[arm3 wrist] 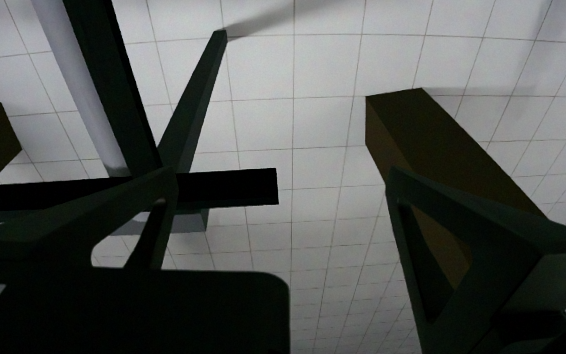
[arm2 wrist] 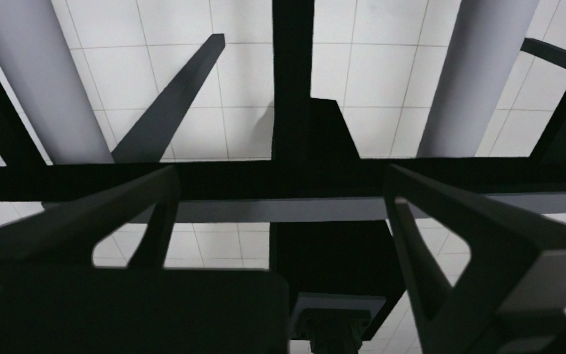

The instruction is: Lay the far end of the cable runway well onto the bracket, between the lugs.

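Note:
Arm2's gripper (arm2 wrist: 283, 172) is open, its two dark fingers wide apart. A long black bar (arm2 wrist: 225, 182) runs crosswise behind its fingertips, with a grey bar (arm2 wrist: 280, 210) along its lower side. Arm3's gripper (arm3 wrist: 283, 175) is also open and wide. In the arm3 wrist view a black bar (arm3 wrist: 235, 187) comes in from the left behind the left fingertip and ends between the fingers, with a grey bar (arm3 wrist: 192, 221) below it. I cannot tell which of these parts belong to the cable runway or the bracket; no lugs can be made out. The grippers of arm1 and arm4 do not show.
Thick grey columns (arm2 wrist: 45, 75) (arm2 wrist: 475, 75) flank a black upright beam (arm2 wrist: 292, 75). A dark slanting post (arm2 wrist: 185, 95) (arm3 wrist: 197, 95) stands at the left. A black block (arm2 wrist: 335, 250) lies below. A brown block (arm3 wrist: 440, 135) is at the right in the arm3 wrist view.

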